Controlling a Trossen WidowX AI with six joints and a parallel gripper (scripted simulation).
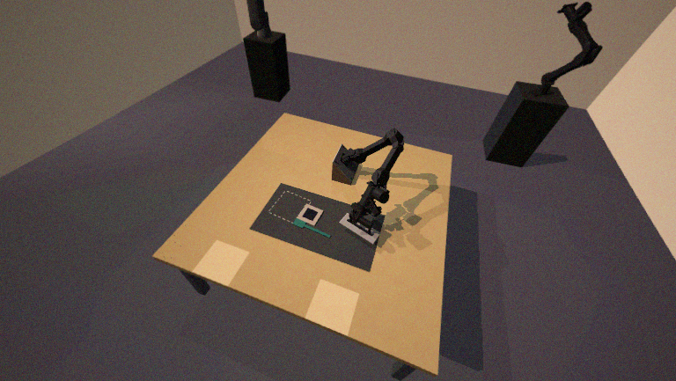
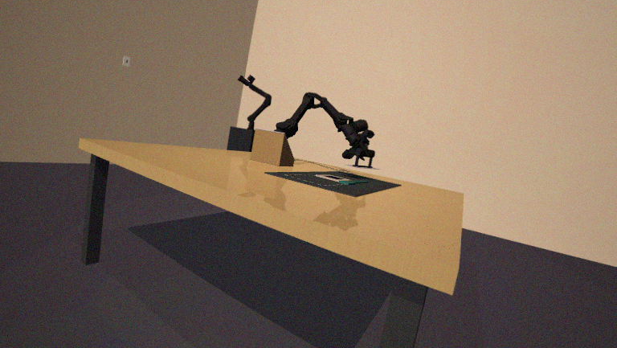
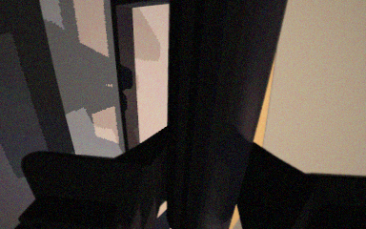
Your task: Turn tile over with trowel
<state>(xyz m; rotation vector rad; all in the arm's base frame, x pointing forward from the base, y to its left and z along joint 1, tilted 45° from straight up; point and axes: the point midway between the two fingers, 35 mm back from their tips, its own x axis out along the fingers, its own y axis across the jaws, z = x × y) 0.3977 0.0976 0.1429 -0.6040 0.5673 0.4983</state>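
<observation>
Right now my gripper tip is 20 mm past the dark grey mat, 190 mm to the left of it and 120 mm above it. Round my gripper tip: teal strip: 30 mm ahead, 230 mm to the right, 100 mm below; trowel: 20 mm behind, 10 mm to the left, 10 mm below; tile: 50 mm behind, 250 mm to the right, 100 mm below.
</observation>
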